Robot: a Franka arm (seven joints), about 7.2 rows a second.
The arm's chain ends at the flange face. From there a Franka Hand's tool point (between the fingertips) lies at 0.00 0.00 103.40 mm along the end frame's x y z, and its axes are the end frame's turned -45 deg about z.
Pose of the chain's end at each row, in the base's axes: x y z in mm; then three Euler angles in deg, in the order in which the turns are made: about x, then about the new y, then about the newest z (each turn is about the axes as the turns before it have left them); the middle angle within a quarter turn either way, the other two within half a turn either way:
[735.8, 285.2, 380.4, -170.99, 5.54, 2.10]
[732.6, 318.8, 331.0, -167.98, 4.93, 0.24]
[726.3, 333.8, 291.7, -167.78, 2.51, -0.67]
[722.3, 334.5, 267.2, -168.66, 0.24, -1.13]
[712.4, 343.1, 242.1, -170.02, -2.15, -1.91]
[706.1, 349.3, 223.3, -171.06, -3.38, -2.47]
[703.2, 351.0, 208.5, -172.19, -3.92, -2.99]
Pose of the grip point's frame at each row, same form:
[745.8, 301.3, 278.8, -170.99, 5.54, -42.90]
[741.5, 340.3, 230.2, -167.98, 4.93, -44.76]
[730.8, 355.7, 190.7, -167.78, 2.51, -45.67]
[722.7, 354.8, 165.8, -168.66, 0.24, -46.13]
[708.5, 361.0, 140.3, -170.02, -2.15, -46.91]
[700.0, 365.3, 121.3, -171.06, -3.38, -47.47]
[696.1, 365.0, 106.3, -172.19, -3.92, -47.99]

